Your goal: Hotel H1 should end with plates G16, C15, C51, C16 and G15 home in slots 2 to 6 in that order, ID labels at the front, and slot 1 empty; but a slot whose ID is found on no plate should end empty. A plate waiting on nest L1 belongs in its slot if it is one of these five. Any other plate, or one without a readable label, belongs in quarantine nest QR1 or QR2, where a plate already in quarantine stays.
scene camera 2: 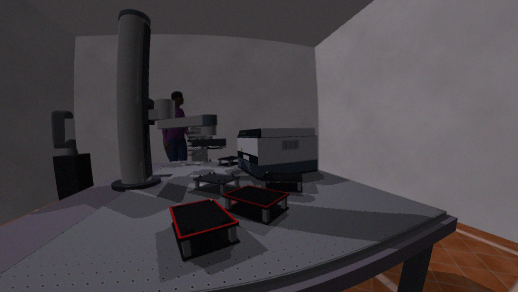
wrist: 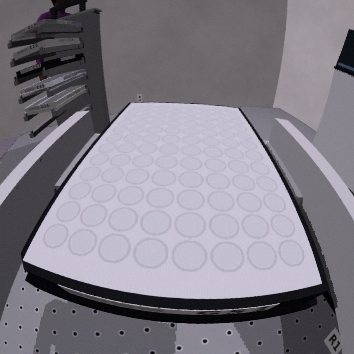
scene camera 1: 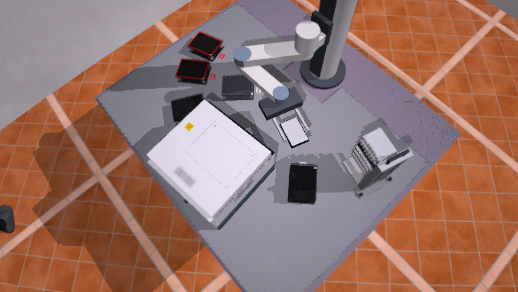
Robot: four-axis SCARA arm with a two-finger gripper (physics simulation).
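Where they show: gripper, fingertip midpoint: (wrist: 181, 125) (scene camera 1: 296, 135); arm's base at its link origin: (scene camera 2: 137, 184) (scene camera 1: 322, 70).
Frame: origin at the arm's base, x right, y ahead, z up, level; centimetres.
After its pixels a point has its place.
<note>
My gripper (scene camera 1: 295, 131) {x -23.6, y 44.7, z 16.8 cm} (wrist: 181, 125) {x -23.6, y 44.7, z 16.8 cm} is shut on a white plate with a black rim (scene camera 1: 292, 133) {x -21.6, y 45.3, z 17.0 cm} (wrist: 185, 210) {x -17.9, y 43.2, z 16.9 cm}, held level above the table. Its front label strip is too steep to read. The hotel (scene camera 1: 375, 175) {x -58.7, y 36.5, z 23.8 cm} (wrist: 97, 65) {x -56.5, y 36.0, z 18.3 cm} stands apart to the right in scene camera 1 and at the upper left in the wrist view. Several plates are stacked in it, one darker than the others; its lowest shelf (wrist: 45, 124) {x -50.6, y 23.9, z 9.2 cm} looks empty. Its labels are mostly too small to read. The two red-rimmed quarantine nests (scene camera 1: 205, 44) {x 54.6, y 38.6, z 6.3 cm} (scene camera 1: 193, 69) {x 45.2, y 53.8, z 6.3 cm} (scene camera 2: 201, 217) {x 57.2, y 38.8, z 6.3 cm} (scene camera 2: 256, 196) {x 47.7, y 53.8, z 6.3 cm} show bare black tops.
A dark nest (scene camera 1: 238, 87) {x 19.4, y 43.5, z 6.3 cm} (scene camera 2: 217, 178) {x 22.8, y 43.3, z 6.3 cm} stands near the arm. A black nest (scene camera 1: 302, 183) {x -39.2, y 55.2, z 6.3 cm} stands between the white instrument (scene camera 1: 210, 150) {x -7.9, y 78.1, z 26.8 cm} (scene camera 2: 280, 145) {x 11.6, y 75.9, z 17.9 cm} and the hotel. Another black nest (scene camera 1: 186, 106) {x 28.9, y 70.2, z 6.3 cm} (scene camera 2: 283, 177) {x 30.6, y 69.4, z 6.3 cm} is beside the instrument. A tag reading R1 (wrist: 334, 340) {x -5.6, y 58.7, z 1.3 cm} lies at lower right.
</note>
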